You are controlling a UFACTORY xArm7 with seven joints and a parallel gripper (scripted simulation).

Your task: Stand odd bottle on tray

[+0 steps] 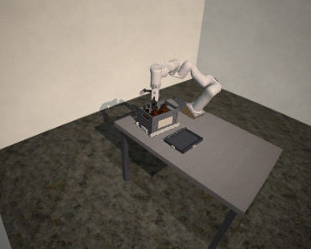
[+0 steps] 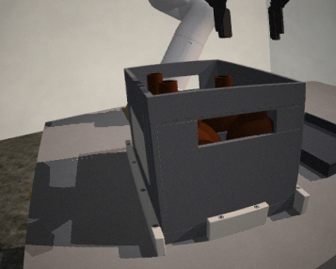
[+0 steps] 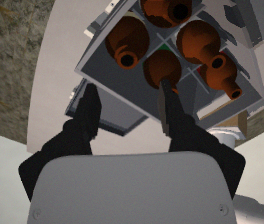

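The dark grey crate lies 90 mm behind my hand, 30 mm to the right of it and 160 mm below it. Round my hand: dark flat tray 90 mm behind, 260 mm to the left, 230 mm below; glass bottle 190 mm behind, 60 mm to the right, 150 mm below.
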